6 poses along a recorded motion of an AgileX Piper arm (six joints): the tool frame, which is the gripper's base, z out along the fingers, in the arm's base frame.
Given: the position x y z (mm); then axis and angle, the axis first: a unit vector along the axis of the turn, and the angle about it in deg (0 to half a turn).
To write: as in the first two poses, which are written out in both.
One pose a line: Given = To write
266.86, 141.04, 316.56, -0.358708, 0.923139, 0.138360, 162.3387 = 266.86, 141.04, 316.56, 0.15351, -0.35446, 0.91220, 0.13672
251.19, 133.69, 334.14, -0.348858, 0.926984, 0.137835, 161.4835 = 251.19, 133.69, 334.14, 0.16088, -0.34431, 0.91491, 0.13604
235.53, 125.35, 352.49, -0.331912, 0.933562, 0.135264, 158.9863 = 235.53, 125.35, 352.49, 0.18235, -0.32635, 0.91791, 0.13300
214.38, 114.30, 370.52, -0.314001, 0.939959, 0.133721, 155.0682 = 214.38, 114.30, 370.52, 0.21586, -0.30660, 0.91780, 0.13057
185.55, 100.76, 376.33, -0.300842, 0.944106, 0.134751, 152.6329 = 185.55, 100.76, 376.33, 0.23656, -0.29230, 0.91731, 0.13093
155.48, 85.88, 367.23, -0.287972, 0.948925, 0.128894, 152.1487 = 155.48, 85.88, 367.23, 0.24066, -0.27951, 0.92103, 0.12511
